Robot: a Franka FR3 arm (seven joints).
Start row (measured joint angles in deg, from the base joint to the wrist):
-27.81 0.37 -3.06 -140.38 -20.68 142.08 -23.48
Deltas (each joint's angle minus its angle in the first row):
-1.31 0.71 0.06 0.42 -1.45 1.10 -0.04
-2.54 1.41 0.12 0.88 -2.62 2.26 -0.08
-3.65 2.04 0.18 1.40 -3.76 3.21 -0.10
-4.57 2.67 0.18 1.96 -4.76 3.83 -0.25
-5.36 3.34 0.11 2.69 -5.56 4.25 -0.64
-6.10 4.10 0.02 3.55 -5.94 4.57 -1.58
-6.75 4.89 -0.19 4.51 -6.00 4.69 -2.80
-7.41 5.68 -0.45 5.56 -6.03 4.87 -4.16
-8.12 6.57 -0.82 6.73 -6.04 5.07 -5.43
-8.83 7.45 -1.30 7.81 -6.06 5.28 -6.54
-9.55 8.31 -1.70 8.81 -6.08 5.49 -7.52
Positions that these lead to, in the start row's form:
-29.12 1.08 -3.00 -139.96 -22.13 143.18 -23.52
-30.35 1.78 -2.94 -139.50 -23.30 144.34 -23.56
-31.46 2.41 -2.88 -138.98 -24.44 145.29 -23.58
-32.38 3.04 -2.88 -138.42 -25.44 145.91 -23.73
-33.17 3.71 -2.95 -137.69 -26.24 146.33 -24.12
-33.91 4.47 -3.04 -136.83 -26.62 146.65 -25.06
-34.56 5.26 -3.25 -135.87 -26.68 146.77 -26.28
-35.22 6.05 -3.51 -134.82 -26.71 146.95 -27.64
-35.93 6.94 -3.88 -133.65 -26.72 147.15 -28.91
-36.64 7.82 -4.36 -132.57 -26.74 147.36 -30.02
-37.36 8.68 -4.76 -131.57 -26.76 147.57 -31.00

